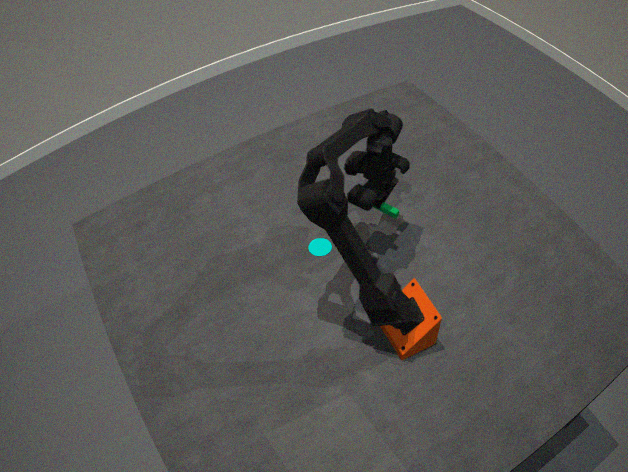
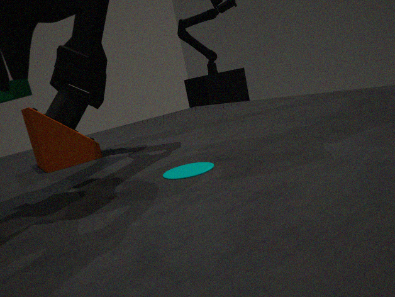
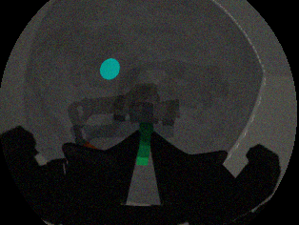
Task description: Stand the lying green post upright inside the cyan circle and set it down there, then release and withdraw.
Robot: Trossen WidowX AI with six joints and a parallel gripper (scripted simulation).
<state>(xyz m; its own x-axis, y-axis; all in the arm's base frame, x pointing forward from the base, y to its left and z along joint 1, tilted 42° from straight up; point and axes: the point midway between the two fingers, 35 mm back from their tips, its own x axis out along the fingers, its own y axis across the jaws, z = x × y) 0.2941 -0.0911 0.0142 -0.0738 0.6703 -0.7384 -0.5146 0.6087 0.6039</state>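
The cyan circle lies 150 mm to the left of my gripper tip, 120 mm below it and 40 mm ahead of it. From my gripper tip the other things lie so: green post (20 mm behind, 10 mm to the right).
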